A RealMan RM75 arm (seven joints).
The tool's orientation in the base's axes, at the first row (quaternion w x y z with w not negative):
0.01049, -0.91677, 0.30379, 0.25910
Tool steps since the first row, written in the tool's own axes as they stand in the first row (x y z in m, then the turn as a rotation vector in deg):
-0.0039, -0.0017, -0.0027, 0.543, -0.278, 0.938
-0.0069, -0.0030, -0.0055, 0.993, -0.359, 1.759
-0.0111, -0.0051, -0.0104, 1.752, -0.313, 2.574
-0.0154, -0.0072, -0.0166, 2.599, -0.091, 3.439
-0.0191, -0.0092, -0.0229, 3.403, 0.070, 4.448
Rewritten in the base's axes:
-0.0004, 0.0031, 0.0040, 0.087, 0.093, -1.112
-0.0004, 0.0053, 0.0077, 0.054, 0.056, -2.050
0.0002, 0.0084, 0.0136, 0.163, -0.256, -3.115
0.0013, 0.0114, 0.0208, 0.210, -0.752, -4.240
0.0029, 0.0140, 0.0277, 0.194, -1.148, -5.478

